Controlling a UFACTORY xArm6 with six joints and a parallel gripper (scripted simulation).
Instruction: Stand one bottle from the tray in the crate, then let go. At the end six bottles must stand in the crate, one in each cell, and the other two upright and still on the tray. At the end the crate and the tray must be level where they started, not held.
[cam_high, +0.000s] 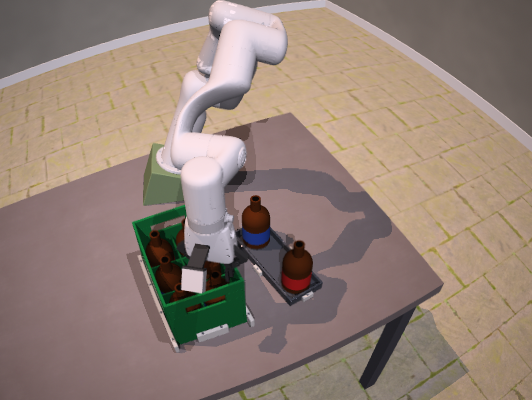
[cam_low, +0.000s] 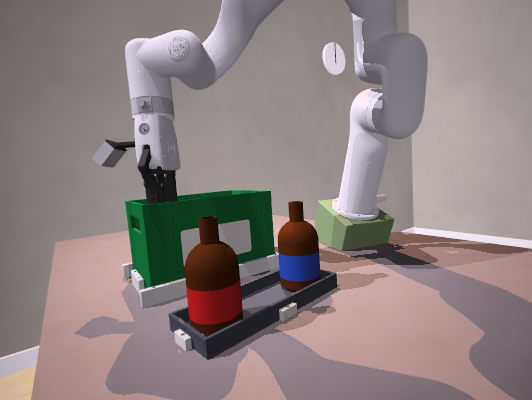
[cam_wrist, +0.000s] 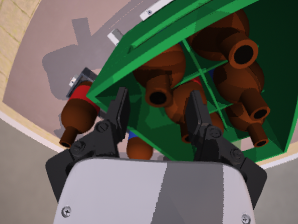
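Right now the green crate is 10 cm below my hand, 8 cm behind it and 6 cm to the right of it. From my hand the other things lie so: dark tray (18 cm to the left, 17 cm below, 12 cm behind).
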